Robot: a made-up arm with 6 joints.
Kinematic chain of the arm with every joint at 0, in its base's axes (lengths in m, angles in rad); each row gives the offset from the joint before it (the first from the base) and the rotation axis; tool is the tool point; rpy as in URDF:
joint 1: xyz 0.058 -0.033 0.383 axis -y
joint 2: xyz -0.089 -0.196 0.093 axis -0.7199 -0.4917 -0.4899
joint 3: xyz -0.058 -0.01 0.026 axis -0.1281 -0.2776 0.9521
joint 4: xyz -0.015 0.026 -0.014 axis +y
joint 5: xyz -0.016 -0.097 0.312 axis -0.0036 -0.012 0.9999
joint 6: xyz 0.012 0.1 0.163 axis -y
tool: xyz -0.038 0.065 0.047 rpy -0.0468 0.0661 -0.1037
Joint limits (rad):
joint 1: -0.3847..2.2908
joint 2: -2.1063..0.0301
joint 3: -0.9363..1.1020
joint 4: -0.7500..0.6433
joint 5: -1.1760..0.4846
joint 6: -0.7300..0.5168
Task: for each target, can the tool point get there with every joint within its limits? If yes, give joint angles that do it. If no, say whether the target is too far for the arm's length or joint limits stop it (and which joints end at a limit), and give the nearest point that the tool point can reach.
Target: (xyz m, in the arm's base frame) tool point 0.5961 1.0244 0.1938
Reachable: no: too far | nearest point 0.3403 0.0624 0.2837 | short by 0.999 m
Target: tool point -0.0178 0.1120 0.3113
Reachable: no: joint limits stop it (at a limit: joint 1, joint 2, joint 4, joint 5, joint 6) | nearest point 0.1475 0.0202 0.1243 | short by 0.266 m
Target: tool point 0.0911 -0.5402 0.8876
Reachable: yes | joints 0.2248 -1.1419 -0.1774 -0.0499 0.1362 0.1443
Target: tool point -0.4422 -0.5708 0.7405
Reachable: yes | joints 0.4125 -0.5753 0.6049 -0.4639 0.0177 -0.5693
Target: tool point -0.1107 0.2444 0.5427
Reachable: no: joint limits stop it (at a limit: joint 1, joint 2, joint 4, joint 5, joint 6) | nearest point -0.1125 0.0574 0.6423 | short by 0.212 m
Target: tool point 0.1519 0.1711 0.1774
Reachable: no: joint limits stop it (at a limit: joint 1, joint 2, joint 4, joint 5, joint 6) | nearest point 0.2129 0.0565 0.1291 | short by 0.139 m
